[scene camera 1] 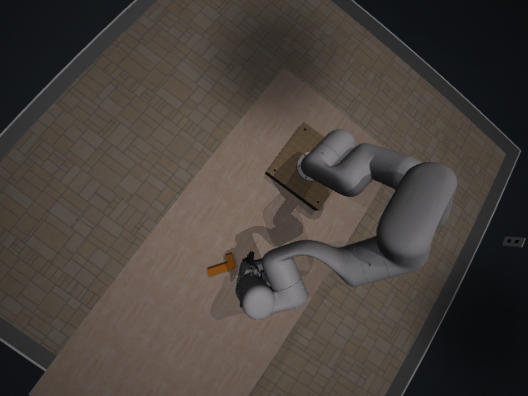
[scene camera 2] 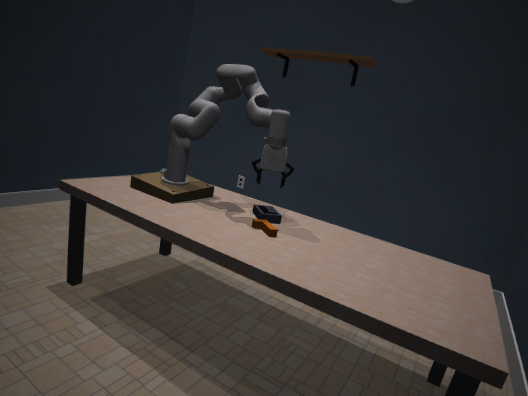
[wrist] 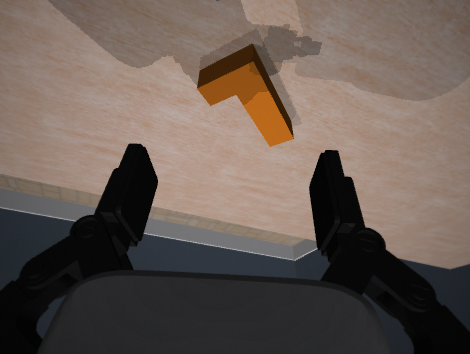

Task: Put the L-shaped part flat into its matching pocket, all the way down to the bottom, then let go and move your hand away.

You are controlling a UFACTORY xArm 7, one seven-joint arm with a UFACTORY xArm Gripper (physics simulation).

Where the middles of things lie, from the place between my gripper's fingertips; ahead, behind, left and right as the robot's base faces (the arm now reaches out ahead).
Now: hand 40 mm short of the orange L-shaped part (wrist: 242,73), 70 mm to the left of it and 150 mm above it.
